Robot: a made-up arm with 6 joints.
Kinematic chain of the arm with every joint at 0, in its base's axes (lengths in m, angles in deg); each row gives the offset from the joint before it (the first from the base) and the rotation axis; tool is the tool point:
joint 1: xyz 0 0 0.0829 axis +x
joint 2: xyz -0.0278 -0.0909 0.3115 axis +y
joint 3: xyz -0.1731 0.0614 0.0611 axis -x
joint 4: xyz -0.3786 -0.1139 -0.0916 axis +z
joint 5: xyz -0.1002 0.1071 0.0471 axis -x
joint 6: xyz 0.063 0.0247 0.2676 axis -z
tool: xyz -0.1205 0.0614 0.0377
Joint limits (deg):
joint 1: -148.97..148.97
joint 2: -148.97..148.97
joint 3: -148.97..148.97
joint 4: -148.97..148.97
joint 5: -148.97..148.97
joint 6: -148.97..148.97
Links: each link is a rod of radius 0.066 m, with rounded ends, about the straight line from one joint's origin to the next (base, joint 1, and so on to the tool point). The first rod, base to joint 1, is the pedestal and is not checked.
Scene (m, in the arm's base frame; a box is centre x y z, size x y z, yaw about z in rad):
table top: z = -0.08
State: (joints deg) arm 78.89 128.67 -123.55 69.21 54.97 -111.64
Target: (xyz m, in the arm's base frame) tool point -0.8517 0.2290 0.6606
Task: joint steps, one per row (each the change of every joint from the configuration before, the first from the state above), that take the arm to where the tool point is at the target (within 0.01 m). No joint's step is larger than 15 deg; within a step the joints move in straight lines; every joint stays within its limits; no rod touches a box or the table.
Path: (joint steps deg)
1: -9.64 -13.58 5.35 -2.75 7.90 -1.86
2: -9.64 -13.57 5.36 -2.75 7.90 -1.87
3: -9.64 -13.58 5.35 -2.74 7.90 -1.86
4: -9.64 -13.58 5.36 -2.75 7.90 -1.87
5: -9.64 -13.58 5.35 -2.75 7.90 -1.86
6: -9.64 -13.57 5.36 -2.75 7.90 -1.86
7: -9.64 -13.58 5.35 -2.75 7.90 -1.87
8: -9.64 -13.58 5.36 -2.74 7.90 -1.86
9: -9.64 -13.57 5.35 -2.75 7.90 -1.86

